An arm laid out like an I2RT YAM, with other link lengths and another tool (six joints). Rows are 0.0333 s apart.
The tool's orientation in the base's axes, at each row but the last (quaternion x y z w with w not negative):
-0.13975 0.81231 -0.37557 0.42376
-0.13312 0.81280 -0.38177 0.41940
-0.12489 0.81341 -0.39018 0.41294
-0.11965 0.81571 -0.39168 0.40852
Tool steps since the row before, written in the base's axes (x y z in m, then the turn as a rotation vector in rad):
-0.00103 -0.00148 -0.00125 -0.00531 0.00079 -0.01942
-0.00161 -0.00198 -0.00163 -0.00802 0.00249 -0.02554
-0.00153 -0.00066 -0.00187 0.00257 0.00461 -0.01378
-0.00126 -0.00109 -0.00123 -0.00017 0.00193 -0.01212
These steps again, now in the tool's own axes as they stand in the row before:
0.00216 -0.00019 0.00036 0.01410 0.01420 0.00237
0.00299 -0.00031 0.00033 0.01839 0.01955 0.00156
0.00238 0.00076 -0.00016 0.00388 0.01354 0.00441
0.00207 0.00002 0.00007 0.00606 0.01019 0.00318

